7 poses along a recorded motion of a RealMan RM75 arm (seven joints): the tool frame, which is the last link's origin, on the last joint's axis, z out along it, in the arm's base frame.
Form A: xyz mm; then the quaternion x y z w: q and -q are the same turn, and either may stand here.
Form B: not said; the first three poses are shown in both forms.
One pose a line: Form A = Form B
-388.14 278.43 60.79 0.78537 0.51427 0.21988 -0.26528 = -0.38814 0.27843 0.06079; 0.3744 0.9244 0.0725; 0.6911 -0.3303 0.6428; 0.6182 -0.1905 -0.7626
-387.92 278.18 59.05 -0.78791 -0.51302 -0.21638 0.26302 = -0.38792 0.27818 0.05905; 0.3800 0.9223 0.0711; 0.6946 -0.3353 0.6365; 0.6109 -0.1925 -0.7680
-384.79 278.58 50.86 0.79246 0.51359 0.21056 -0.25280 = -0.38479 0.27858 0.05086; 0.3838 0.9204 0.0740; 0.7075 -0.3446 0.6169; 0.5934 -0.1844 -0.7835
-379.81 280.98 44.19 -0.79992 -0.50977 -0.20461 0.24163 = -0.37981 0.28098 0.04419; 0.3965 0.9144 0.0810; 0.7167 -0.3635 0.5952; 0.5737 -0.1780 -0.7995
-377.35 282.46 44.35 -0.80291 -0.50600 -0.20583 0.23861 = -0.37735 0.28246 0.04435; 0.4032 0.9108 0.0891; 0.7143 -0.3741 0.5915; 0.5720 -0.1749 -0.8014
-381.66 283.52 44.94 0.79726 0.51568 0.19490 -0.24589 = -0.38166 0.28352 0.04494; 0.3922 0.9181 0.0572; 0.7264 -0.3472 0.5931; 0.5644 -0.1911 -0.8031
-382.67 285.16 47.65 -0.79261 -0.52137 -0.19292 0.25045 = -0.38267 0.28516 0.04765; 0.3819 0.9231 0.0447; 0.7299 -0.3309 0.5982; 0.5670 -0.1959 -0.8001
